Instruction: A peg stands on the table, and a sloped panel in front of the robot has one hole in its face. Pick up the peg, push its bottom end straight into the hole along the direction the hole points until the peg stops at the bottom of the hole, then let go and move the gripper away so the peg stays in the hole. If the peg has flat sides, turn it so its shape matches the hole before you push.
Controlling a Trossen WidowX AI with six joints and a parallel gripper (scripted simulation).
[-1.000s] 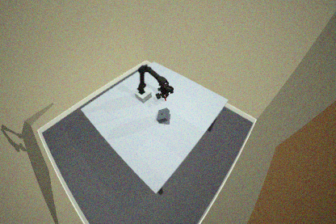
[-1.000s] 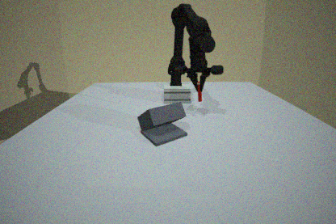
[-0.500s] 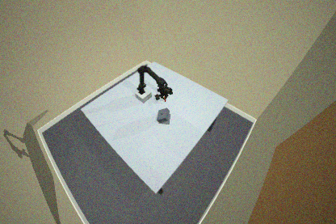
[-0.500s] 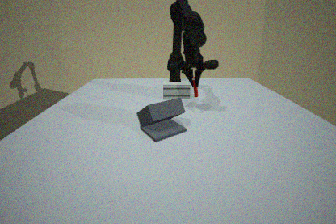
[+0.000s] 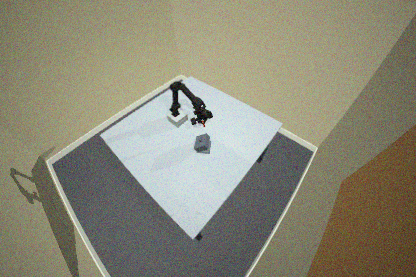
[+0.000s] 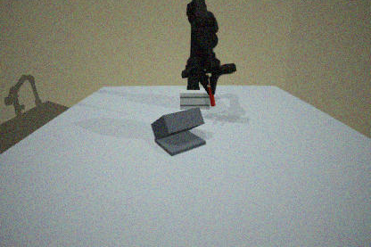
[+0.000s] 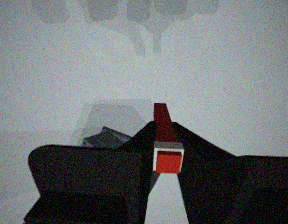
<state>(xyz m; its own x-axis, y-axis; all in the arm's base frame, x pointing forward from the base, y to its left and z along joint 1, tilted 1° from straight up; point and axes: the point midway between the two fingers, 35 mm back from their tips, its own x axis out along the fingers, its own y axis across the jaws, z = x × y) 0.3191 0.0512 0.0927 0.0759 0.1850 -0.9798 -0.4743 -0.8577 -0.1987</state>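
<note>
Right now my gripper tip is 9 cm short of the grey sloped panel, 12 cm to the left of it and 7 cm above it. Round my gripper tip: red square peg 2 cm above.
</note>
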